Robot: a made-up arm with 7 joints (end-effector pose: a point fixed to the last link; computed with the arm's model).
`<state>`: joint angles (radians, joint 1 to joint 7).
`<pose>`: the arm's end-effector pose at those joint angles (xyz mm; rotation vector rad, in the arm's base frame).
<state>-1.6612 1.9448 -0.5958 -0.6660 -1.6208 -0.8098 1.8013</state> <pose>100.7 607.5 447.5 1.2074 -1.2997 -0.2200</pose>
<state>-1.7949 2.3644 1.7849 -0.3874 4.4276 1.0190 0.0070</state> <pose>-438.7 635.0 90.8 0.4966 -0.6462 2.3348</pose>
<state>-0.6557 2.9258 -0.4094 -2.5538 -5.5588 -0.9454 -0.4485</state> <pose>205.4 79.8 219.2 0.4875 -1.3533 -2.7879</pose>
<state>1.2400 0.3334 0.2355 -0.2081 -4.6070 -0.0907 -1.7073</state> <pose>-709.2 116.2 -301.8 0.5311 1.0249 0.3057</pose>
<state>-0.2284 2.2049 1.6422 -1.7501 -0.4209 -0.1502 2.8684</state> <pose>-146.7 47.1 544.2 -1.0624 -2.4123 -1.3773</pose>
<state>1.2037 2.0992 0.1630 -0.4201 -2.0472 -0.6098 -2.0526</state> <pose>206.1 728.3 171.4 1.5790 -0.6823 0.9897</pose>
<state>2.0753 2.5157 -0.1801 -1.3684 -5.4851 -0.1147 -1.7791</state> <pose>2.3 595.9 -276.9 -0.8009 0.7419 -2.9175</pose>
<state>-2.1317 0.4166 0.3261 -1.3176 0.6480 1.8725 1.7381</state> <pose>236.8 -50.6 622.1 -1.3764 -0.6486 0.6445</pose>
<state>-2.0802 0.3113 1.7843 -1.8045 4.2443 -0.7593 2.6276</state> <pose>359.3 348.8 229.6 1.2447 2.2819 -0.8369</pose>
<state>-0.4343 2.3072 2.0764 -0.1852 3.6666 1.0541 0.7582</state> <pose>-177.0 550.6 522.3 2.4358 0.0206 1.8799</pose>
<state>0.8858 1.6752 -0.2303 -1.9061 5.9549 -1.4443 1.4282</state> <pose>130.5 402.6 -305.8 -1.4052 -0.3304 -0.7023</pose>
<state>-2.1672 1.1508 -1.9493 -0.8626 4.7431 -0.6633 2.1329</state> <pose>620.9 172.5 365.9 1.1111 -0.8426 -1.1595</pose>
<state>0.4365 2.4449 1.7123 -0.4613 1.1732 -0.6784 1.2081</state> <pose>200.6 366.0 652.3 0.9844 2.7011 0.2291</pose>
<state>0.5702 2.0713 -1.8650 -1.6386 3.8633 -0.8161 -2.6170</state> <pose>-292.2 515.4 -50.8 0.7325 1.5824 -0.2374</pose>
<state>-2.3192 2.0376 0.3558 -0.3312 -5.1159 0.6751 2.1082</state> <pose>-177.4 714.0 254.5 2.3851 0.4171 -0.3902</pose>
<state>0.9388 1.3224 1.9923 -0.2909 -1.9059 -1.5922 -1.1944</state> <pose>-310.0 710.7 76.3 1.0194 0.2465 -2.3523</pose>
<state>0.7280 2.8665 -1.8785 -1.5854 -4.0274 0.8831 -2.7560</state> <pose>-24.2 490.8 357.8 -0.8899 1.4325 -0.9075</pose>
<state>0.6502 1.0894 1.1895 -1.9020 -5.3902 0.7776 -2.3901</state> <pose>148.2 489.9 108.9 1.7124 0.2681 -1.6844</pose>
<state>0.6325 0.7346 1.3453 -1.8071 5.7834 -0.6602 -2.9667</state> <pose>-18.1 549.8 1.1 -1.3392 -1.7818 0.8657</pose>
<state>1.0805 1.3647 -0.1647 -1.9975 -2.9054 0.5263 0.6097</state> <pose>14.9 339.1 -360.5 -1.2316 0.5785 2.3919</pose>
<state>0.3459 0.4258 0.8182 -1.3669 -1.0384 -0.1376 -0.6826</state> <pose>99.2 508.1 -405.3 1.5869 -0.0656 -1.1494</pose>
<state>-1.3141 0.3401 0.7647 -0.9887 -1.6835 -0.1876 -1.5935</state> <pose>683.1 190.3 148.3 2.6844 0.0763 -1.1820</pose>
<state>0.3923 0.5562 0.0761 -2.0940 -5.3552 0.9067 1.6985</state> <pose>283.1 197.3 -312.5 -0.9216 -0.2387 1.6069</pose>
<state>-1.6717 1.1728 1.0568 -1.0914 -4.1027 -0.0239 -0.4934</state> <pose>161.6 554.5 410.7 1.4104 1.8924 -0.5387</pose>
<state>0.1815 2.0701 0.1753 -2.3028 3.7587 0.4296 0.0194</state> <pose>365.9 138.1 73.2 -1.3976 -0.0496 0.6958</pose>
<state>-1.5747 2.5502 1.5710 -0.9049 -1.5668 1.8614 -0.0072</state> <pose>-647.9 328.6 116.9 -0.4299 -0.5241 2.9720</pose>
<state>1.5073 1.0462 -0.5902 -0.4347 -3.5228 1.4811 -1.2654</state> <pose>-629.7 452.0 -23.0 -0.3874 0.5995 1.1528</pose>
